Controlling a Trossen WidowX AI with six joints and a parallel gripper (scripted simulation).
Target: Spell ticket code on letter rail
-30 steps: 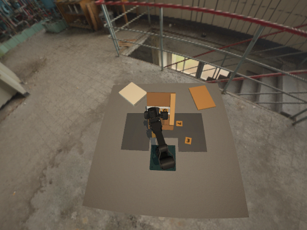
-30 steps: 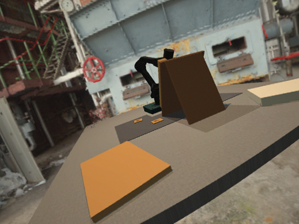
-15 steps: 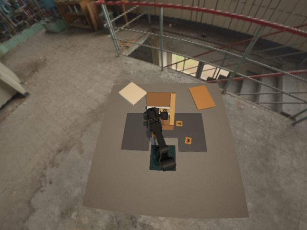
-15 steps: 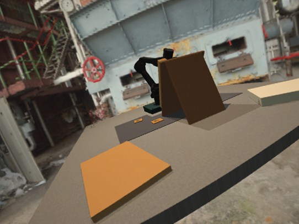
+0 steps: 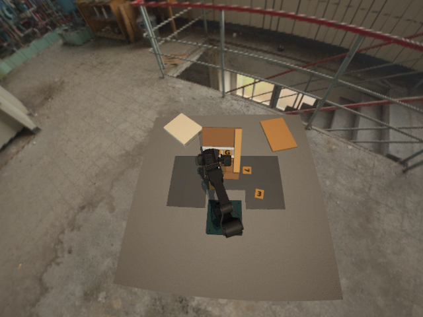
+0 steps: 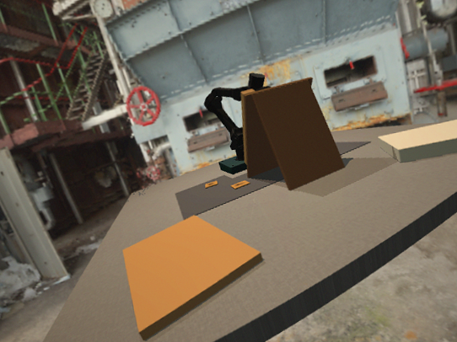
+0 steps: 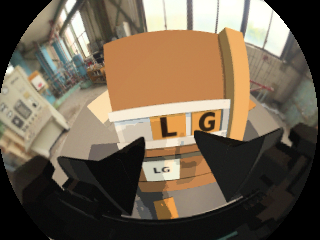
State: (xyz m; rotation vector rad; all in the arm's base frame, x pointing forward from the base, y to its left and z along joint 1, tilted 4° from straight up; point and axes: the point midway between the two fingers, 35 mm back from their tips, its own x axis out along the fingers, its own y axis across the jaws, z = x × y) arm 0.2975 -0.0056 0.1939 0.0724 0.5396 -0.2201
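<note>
The orange tile marked l is 30 mm ahead of my gripper tip, 10 mm to the right of it and 20 mm below it. Also, from my gripper tip: white ticket: 20 mm behind, 20 mm to the left, 110 mm below; then orange tile marked g: 10 mm ahead, 70 mm to the right, 20 mm below; then dark mat: 140 mm behind, 30 mm to the right, 190 mm below.
</note>
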